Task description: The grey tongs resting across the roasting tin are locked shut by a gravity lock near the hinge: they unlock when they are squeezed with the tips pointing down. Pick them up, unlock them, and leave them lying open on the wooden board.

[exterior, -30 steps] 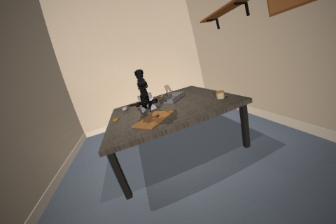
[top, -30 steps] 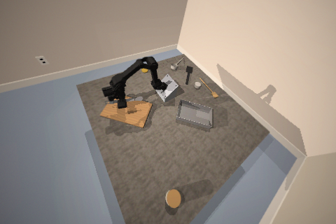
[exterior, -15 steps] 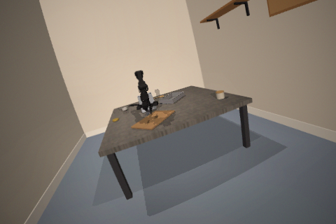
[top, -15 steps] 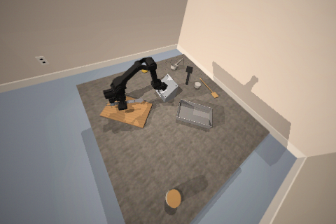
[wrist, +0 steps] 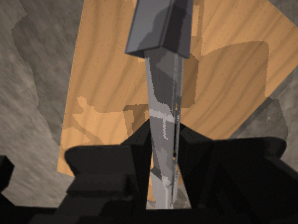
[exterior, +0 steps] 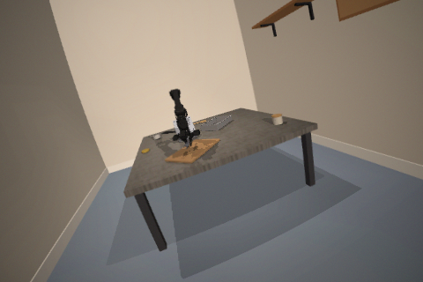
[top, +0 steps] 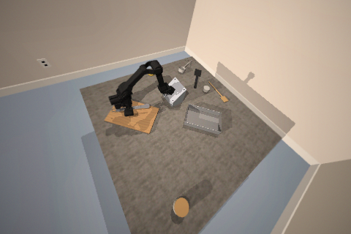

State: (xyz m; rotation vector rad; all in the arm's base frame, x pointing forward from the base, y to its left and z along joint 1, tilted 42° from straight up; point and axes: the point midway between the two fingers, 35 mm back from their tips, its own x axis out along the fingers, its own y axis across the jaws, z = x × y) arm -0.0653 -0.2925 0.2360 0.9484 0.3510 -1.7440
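The wooden board lies 20 mm ahead of my gripper tip, 20 mm to the left of it and 40 mm below it. From my gripper tip the other things lie so: cork-topped jar 710 mm ahead, 100 mm to the right, 10 mm below; yellow disc 300 mm behind, 430 mm to the left, 40 mm below; roasting tin 420 mm ahead, 450 mm to the left, 20 mm below.
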